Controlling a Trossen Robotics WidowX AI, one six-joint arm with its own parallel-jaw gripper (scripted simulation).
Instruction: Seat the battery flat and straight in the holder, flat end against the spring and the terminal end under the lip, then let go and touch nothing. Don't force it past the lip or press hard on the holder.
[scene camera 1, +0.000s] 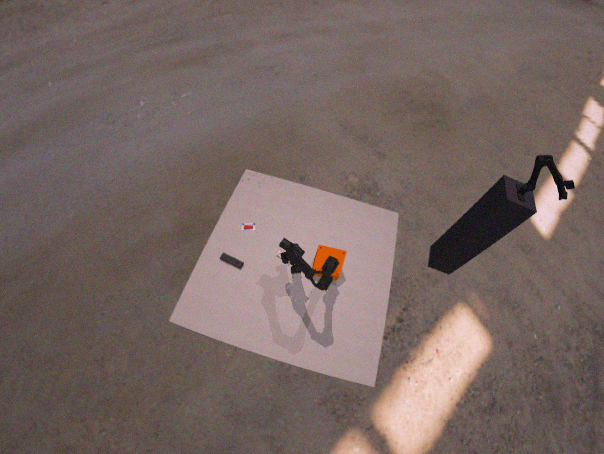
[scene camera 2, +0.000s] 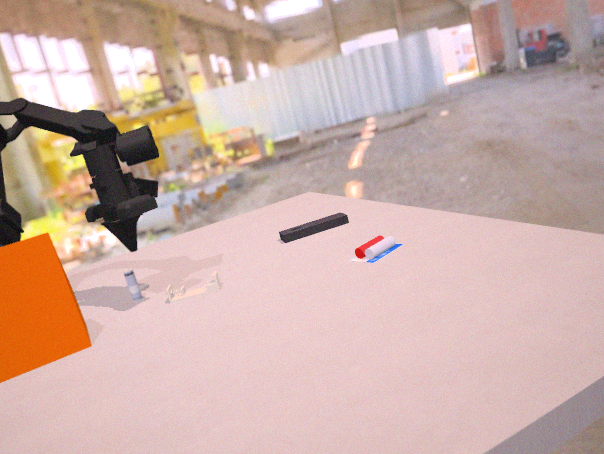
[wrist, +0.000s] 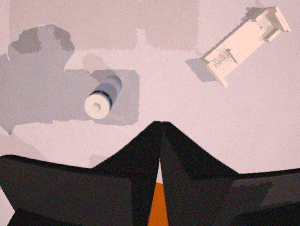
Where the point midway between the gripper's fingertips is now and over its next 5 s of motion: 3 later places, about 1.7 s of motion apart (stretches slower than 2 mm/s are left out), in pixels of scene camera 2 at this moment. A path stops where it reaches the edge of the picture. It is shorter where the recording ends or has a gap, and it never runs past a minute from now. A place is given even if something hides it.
My gripper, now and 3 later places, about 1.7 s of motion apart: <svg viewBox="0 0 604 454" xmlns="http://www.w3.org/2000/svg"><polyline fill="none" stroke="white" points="134,251 128,280 119,273 126,295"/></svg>
